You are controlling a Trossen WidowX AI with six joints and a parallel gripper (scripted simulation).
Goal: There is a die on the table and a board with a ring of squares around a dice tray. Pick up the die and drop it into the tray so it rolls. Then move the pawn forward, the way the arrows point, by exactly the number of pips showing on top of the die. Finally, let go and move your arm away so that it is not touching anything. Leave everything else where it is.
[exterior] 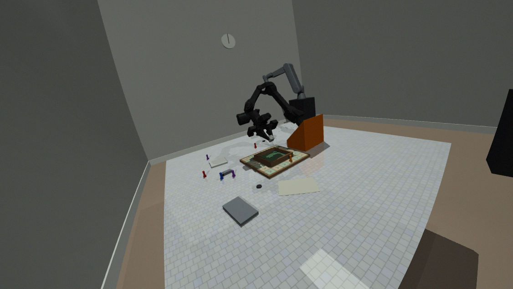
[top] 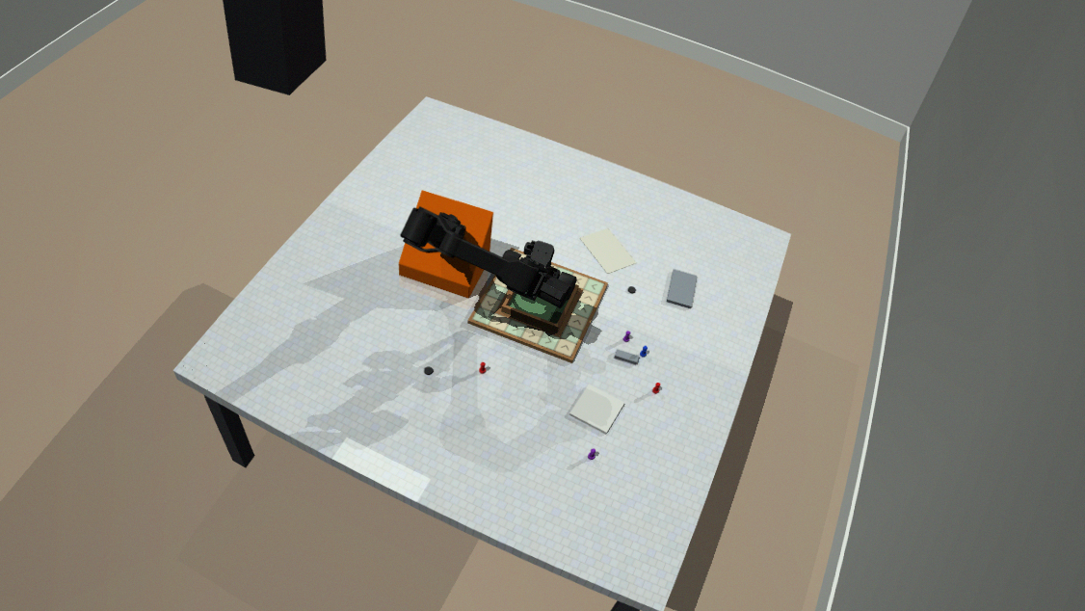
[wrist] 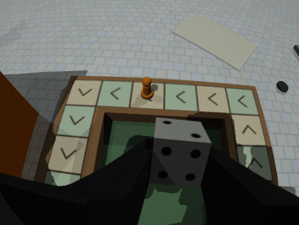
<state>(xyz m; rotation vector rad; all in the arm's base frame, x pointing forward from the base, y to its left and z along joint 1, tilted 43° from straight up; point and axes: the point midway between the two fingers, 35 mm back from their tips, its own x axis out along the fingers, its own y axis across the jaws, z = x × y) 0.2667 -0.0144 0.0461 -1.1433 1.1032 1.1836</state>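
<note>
Now: the die right at my gripper tip. Round my gripper tip: green dice tray: 11 cm below; small grey block: 26 cm ahead, 11 cm below, 8 cm to the right; orange pawn: 11 cm to the left, 9 cm below, 2 cm behind.
</note>
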